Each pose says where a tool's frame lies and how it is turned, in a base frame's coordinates. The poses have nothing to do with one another.
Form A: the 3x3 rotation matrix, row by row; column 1 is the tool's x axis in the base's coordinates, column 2 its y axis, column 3 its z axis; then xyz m. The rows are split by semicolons.
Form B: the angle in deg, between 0 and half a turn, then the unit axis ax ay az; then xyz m. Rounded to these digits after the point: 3 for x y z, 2 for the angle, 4 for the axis.
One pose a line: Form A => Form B
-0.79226 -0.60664 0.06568; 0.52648 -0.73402 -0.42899; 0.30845 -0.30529 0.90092; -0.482 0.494 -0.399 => 144.36 0.1061 -0.2083 0.9723 -0.482 0.494 -0.399
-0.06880 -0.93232 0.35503; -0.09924 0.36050 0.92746; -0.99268 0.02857 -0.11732; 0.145 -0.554 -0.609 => 114.38 -0.4935 0.7398 0.4573 0.145 -0.554 -0.609
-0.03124 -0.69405 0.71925; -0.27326 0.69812 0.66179; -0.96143 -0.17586 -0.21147; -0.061 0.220 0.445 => 105.80 -0.4353 0.8733 0.2187 -0.061 0.220 0.445
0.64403 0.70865 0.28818; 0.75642 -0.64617 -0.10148; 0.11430 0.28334 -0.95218; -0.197 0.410 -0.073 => 167.73 0.9055 0.4092 0.1124 -0.197 0.410 -0.073
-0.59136 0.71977 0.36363; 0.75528 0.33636 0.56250; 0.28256 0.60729 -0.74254; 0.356 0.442 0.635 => 177.16 0.4515 0.8173 0.3580 0.356 0.442 0.635
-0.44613 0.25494 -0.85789; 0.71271 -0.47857 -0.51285; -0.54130 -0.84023 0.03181; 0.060 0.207 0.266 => 161.16 -0.5070 -0.4903 0.7089 0.060 0.207 0.266
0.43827 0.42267 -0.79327; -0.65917 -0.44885 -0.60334; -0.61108 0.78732 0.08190; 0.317 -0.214 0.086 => 117.67 0.7851 -0.1029 -0.6108 0.317 -0.214 0.086
